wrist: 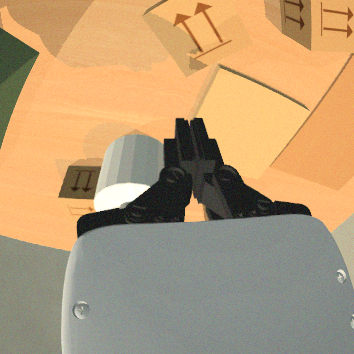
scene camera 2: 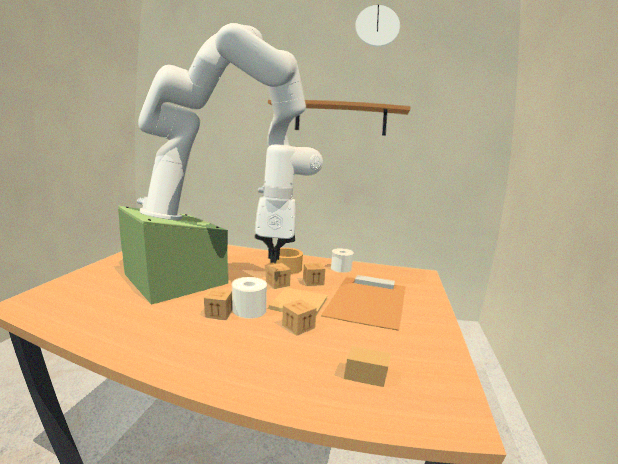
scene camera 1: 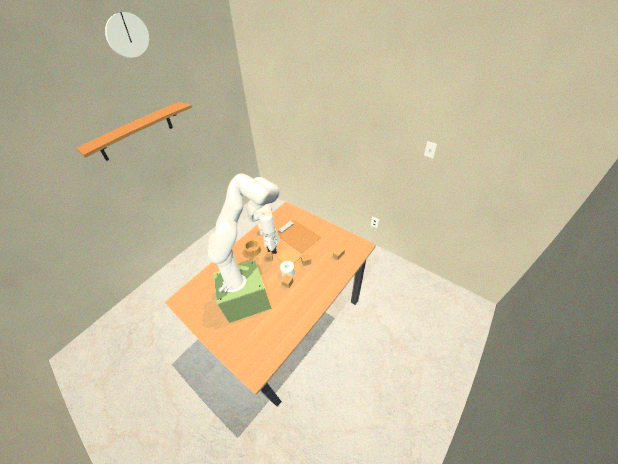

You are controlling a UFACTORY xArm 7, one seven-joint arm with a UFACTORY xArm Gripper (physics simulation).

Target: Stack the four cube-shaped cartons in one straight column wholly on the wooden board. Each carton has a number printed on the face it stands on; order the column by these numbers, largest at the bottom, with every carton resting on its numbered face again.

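Places are measured from the arm's base along level axes (x left, y up, z ahead), in millimetres.
Where they show: gripper, fingertip midpoint: (wrist: 186, 136) (scene camera 2: 273, 261) (scene camera 1: 274, 253); arm's base, origin of the base link: (scene camera 2: 160, 215) (scene camera 1: 235, 283).
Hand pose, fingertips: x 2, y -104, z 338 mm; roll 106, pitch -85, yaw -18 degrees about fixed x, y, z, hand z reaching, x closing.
Observation:
Things, the pixels of their centre, and the offset from my fingertips. "*": a spot on its surface instead.
- brown carton, body centre: (wrist: 195, 21) (scene camera 2: 278, 276) (scene camera 1: 268, 255) dx +61, dy -66, dz +2 mm
- second carton, body centre: (wrist: 319, 13) (scene camera 2: 313, 274) dx +102, dy -66, dz +104 mm
- third carton, body centre: (wrist: 86, 194) (scene camera 2: 218, 304) (scene camera 1: 287, 281) dx -155, dy -66, dz -102 mm
- fourth carton, body centre: (scene camera 2: 299, 317) (scene camera 1: 306, 259) dx -167, dy -66, dz +94 mm
- pale wooden board, body centre: (wrist: 242, 131) (scene camera 2: 299, 302) (scene camera 1: 289, 256) dx -51, dy -86, dz +80 mm
- white roll, body centre: (wrist: 135, 182) (scene camera 2: 249, 297) (scene camera 1: 287, 269) dx -114, dy -56, dz -36 mm
- round tan ring, body centre: (scene camera 2: 286, 260) (scene camera 1: 252, 248) dx +197, dy -64, dz +4 mm
- orange mat, body centre: (scene camera 2: 369, 297) (scene camera 1: 297, 234) dx +7, dy -84, dz +266 mm
- grey bar, surface spot: (scene camera 2: 374, 282) * dx +102, dy -76, dz +289 mm
- plain block, body centre: (scene camera 2: 367, 366) (scene camera 1: 338, 253) dx -326, dy -68, dz +239 mm
My gripper (scene camera 1: 273, 250) (scene camera 2: 273, 260) (wrist: 186, 136) is shut and empty, pointing down. Its tips are close to one brown carton (scene camera 1: 268, 257) (scene camera 2: 277, 276) (wrist: 215, 27), apparently a little above its height. A second carton (scene camera 2: 314, 275) (wrist: 330, 22) stands to its right in scene camera 2. A third carton (scene camera 1: 287, 281) (scene camera 2: 218, 305) (wrist: 80, 181) stands beside a white roll. A fourth carton (scene camera 1: 306, 260) (scene camera 2: 299, 317) stands at the near edge of the pale wooden board (scene camera 1: 286, 253) (scene camera 2: 300, 295) (wrist: 250, 115). The board carries no carton. Arrows show on cartons; no numbers are visible.
A white roll (scene camera 1: 287, 268) (scene camera 2: 249, 300) (wrist: 132, 160) stands beside the board; another roll (scene camera 2: 342, 261) stands farther back. A round tan ring (scene camera 2: 295, 261) is behind the gripper. An orange mat (scene camera 1: 300, 236) (scene camera 2: 367, 307), a grey bar (scene camera 2: 374, 282), a plain block (scene camera 2: 366, 369) and the green pedestal (scene camera 2: 175, 260) are around.

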